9 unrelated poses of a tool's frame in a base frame.
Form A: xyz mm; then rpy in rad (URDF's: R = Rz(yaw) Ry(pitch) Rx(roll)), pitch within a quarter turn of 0, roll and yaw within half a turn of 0.
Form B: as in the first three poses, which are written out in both.
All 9 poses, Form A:
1: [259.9 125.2 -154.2 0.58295 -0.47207 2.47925]
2: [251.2 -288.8 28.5 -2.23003 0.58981 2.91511]
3: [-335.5 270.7 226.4 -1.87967 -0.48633 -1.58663]
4: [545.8 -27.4 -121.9 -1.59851 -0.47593 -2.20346]
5: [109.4 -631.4 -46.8 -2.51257 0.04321 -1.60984]
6: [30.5 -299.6 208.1 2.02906 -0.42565 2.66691]
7: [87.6 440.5 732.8 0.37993 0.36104 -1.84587]
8: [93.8 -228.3 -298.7 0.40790 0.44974 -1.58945]
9: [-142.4 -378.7 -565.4 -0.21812 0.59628 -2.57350]
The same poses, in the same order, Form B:
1: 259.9 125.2 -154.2; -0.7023 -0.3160 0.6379; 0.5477 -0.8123 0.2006; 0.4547 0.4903 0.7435
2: 251.2 -288.8 28.5; -0.8098 0.5660 0.1545; 0.1866 0.4981 -0.8468; -0.5562 -0.6569 -0.5090
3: -335.5 270.7 226.4; -0.0140 -0.3110 0.9503; -0.8839 -0.4404 -0.1571; 0.4674 -0.8422 -0.2687
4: 545.8 -27.4 -121.9; -0.5256 -0.2932 0.7986; -0.7168 -0.3530 -0.6013; 0.4582 -0.8885 -0.0246
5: 109.4 -631.4 -46.8; -0.0390 -0.8070 0.5893; -0.9983 0.0570 0.0119; -0.0432 -0.5878 -0.8078
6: 30.5 -299.6 208.1; -0.8101 0.5316 0.2474; 0.4163 0.2242 0.8812; 0.4129 0.8168 -0.4029
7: 87.6 440.5 732.8; -0.2541 0.8582 -0.4460; -0.9004 -0.3783 -0.2150; -0.3532 0.3469 0.8688
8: 93.8 -228.3 -298.7; -0.0168 0.9146 -0.4041; -0.9004 -0.1895 -0.3916; -0.4347 0.3572 0.8267
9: -142.4 -378.7 -565.4; -0.6975 0.6277 -0.3457; -0.4452 -0.7576 -0.4774; -0.5616 -0.1791 0.8078
